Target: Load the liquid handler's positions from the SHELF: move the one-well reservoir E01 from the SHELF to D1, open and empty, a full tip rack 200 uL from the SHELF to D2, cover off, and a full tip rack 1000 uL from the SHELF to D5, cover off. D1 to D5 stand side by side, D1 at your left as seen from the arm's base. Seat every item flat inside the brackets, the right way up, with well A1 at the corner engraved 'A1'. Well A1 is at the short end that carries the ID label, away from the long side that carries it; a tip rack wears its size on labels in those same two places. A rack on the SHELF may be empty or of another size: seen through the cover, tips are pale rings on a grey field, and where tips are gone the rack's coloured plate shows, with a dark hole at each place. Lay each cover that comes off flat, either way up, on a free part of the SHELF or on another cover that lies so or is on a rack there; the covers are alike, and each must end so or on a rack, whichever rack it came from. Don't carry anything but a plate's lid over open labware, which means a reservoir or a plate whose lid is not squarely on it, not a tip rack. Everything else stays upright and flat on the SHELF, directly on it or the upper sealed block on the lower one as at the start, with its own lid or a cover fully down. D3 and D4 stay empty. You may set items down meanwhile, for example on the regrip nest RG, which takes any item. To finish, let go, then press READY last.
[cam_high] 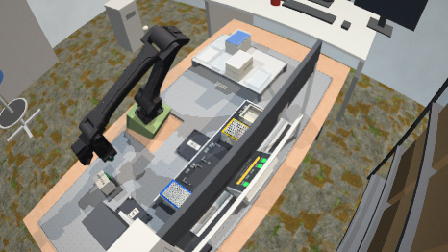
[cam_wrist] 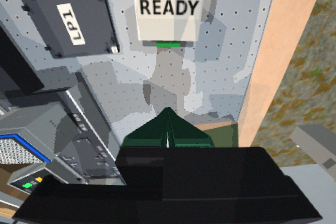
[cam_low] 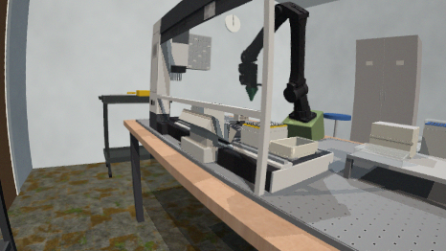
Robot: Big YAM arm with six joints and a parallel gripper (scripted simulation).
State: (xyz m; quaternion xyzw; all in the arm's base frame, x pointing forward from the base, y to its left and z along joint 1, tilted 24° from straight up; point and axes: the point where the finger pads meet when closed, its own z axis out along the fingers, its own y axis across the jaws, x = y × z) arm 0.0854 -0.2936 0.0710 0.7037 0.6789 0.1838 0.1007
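The ready button box is 70 mm to the right of my hand and 90 mm below it. Also, from my hand: dark pad labelled LP1: 170 mm ahead, 90 mm to the right, 160 mm below; then white label: 120 mm ahead, 330 mm to the left, 150 mm below; then blue tip rack: 300 mm ahead, 90 mm to the left, 40 mm below.
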